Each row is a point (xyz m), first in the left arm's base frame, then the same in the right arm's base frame.
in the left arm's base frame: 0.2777 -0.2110 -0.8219
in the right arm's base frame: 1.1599 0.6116 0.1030
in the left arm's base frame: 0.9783 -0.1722 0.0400
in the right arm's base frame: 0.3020 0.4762 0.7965
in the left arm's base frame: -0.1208 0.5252 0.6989
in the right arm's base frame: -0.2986 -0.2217 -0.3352
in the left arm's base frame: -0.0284 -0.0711 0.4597
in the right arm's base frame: 0.2173 -0.3180 0.0469
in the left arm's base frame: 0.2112 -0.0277 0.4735
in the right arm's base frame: 0.1123 -0.1679 0.2079
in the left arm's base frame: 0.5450 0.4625 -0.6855
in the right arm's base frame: 0.5700 1.0188 -0.0700
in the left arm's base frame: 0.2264 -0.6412 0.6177
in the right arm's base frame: 0.3783 -0.5640 0.6199
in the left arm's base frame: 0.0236 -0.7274 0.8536
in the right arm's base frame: 0.3152 -0.8757 0.5645
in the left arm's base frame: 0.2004 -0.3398 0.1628
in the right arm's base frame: 0.5358 -0.1325 0.3241
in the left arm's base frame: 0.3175 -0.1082 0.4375
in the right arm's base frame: 0.1580 -0.1249 0.3310
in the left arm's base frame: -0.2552 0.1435 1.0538
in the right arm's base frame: -0.2874 -0.7212 -0.1350
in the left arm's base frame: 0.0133 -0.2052 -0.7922
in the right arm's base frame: 1.2097 0.4444 -0.0979
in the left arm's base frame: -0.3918 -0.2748 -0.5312
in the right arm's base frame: 1.1755 0.0094 -0.3140
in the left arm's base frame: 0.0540 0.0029 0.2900
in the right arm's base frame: 0.2734 -0.1239 0.0306
